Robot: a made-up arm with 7 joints. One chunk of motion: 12 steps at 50 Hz.
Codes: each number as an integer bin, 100 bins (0 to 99) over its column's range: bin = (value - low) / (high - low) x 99, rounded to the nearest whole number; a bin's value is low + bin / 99 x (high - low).
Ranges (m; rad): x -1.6..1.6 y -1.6..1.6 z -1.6..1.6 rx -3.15..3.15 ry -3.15..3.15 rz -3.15..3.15
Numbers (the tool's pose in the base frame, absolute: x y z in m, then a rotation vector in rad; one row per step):
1: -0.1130 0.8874 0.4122 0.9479 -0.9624 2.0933
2: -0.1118 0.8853 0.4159 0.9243 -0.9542 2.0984
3: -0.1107 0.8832 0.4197 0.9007 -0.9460 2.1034
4: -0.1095 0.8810 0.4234 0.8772 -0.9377 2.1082
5: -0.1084 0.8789 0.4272 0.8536 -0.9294 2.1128
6: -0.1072 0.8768 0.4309 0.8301 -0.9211 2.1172
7: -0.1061 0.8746 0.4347 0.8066 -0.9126 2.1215
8: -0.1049 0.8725 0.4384 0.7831 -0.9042 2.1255
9: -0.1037 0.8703 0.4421 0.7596 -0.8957 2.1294
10: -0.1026 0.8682 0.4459 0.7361 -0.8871 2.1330
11: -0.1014 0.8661 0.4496 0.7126 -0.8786 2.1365
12: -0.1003 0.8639 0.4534 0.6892 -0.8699 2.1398
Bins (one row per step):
1: 46 77 62 64 34 82
2: 46 77 62 64 35 82
3: 46 77 62 64 35 83
4: 46 77 63 63 35 83
5: 46 77 63 63 35 83
6: 46 77 63 63 35 83
7: 46 77 63 62 35 83
8: 46 76 63 62 35 83
9: 46 76 63 61 35 83
10: 46 76 63 61 36 83
11: 46 76 63 61 36 83
12: 46 76 64 60 36 83

